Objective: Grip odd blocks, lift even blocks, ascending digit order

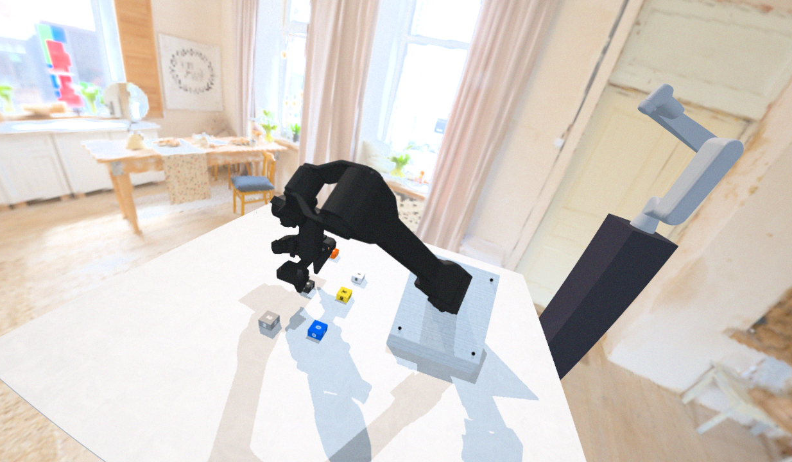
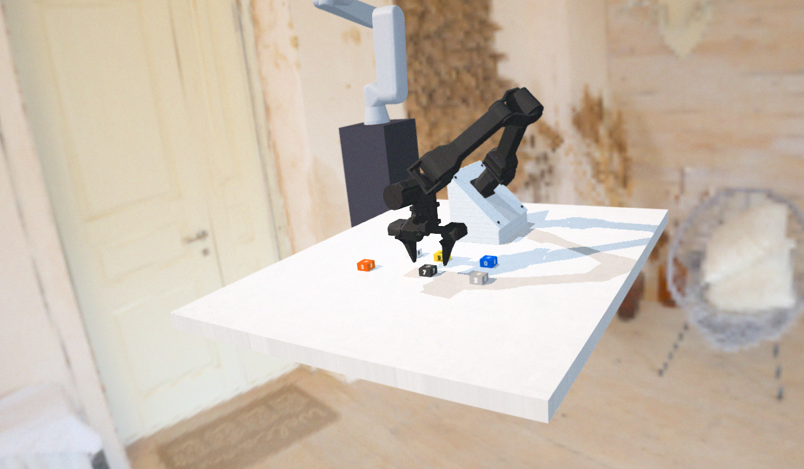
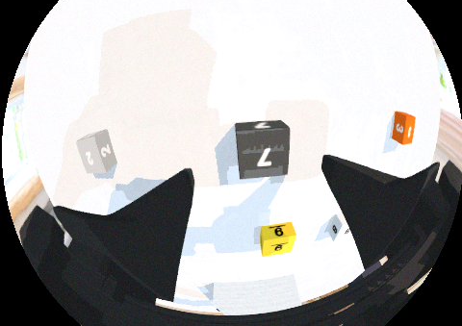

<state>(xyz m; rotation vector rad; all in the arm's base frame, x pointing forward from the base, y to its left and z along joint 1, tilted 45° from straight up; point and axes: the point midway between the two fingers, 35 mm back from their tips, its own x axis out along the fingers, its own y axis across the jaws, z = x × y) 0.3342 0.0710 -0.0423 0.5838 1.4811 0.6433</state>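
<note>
Right now my gripper tip is 1 cm short of the black block marked 7 and 1 cm above it. Round my gripper tip: blue block marked 0 (9 cm behind, 11 cm to the left, 1 cm below); then yellow block (10 cm behind, 2 cm to the right, 1 cm below); then grey block marked 2 (1 cm ahead, 14 cm to the left, 1 cm below).
</note>
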